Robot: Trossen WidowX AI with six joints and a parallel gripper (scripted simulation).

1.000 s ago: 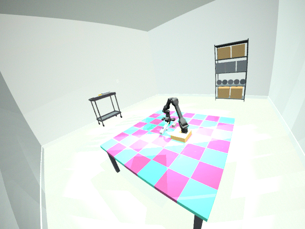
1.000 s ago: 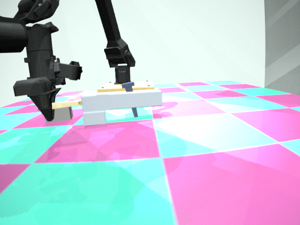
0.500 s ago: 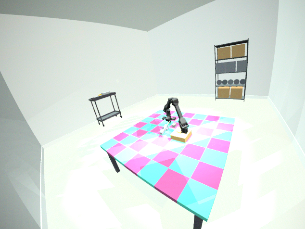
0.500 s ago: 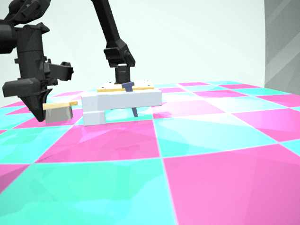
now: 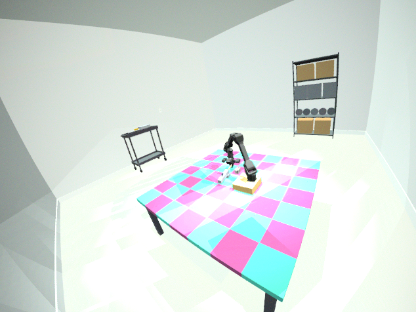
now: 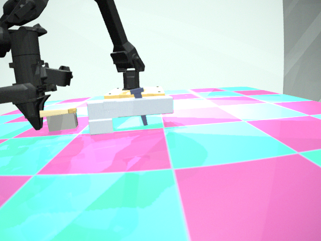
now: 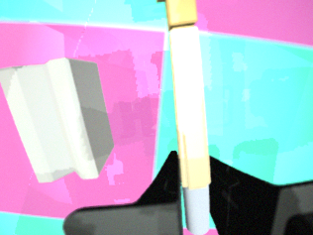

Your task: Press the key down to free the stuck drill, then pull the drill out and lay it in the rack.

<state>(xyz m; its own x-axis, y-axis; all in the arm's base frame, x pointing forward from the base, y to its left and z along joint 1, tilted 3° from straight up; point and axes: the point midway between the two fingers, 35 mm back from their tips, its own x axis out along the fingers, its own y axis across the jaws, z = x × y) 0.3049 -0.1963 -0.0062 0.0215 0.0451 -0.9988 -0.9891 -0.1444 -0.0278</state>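
Right now the drill is 10 mm behind my gripper tip, 40 mm to the left of it and 30 mm above it. Round my gripper tip: blue t-shaped key 30 mm behind, 230 mm to the left, 30 mm above; then small grey block 80 mm behind, 20 mm to the left; then white housing block 30 mm behind, 200 mm to the left, 20 mm above.
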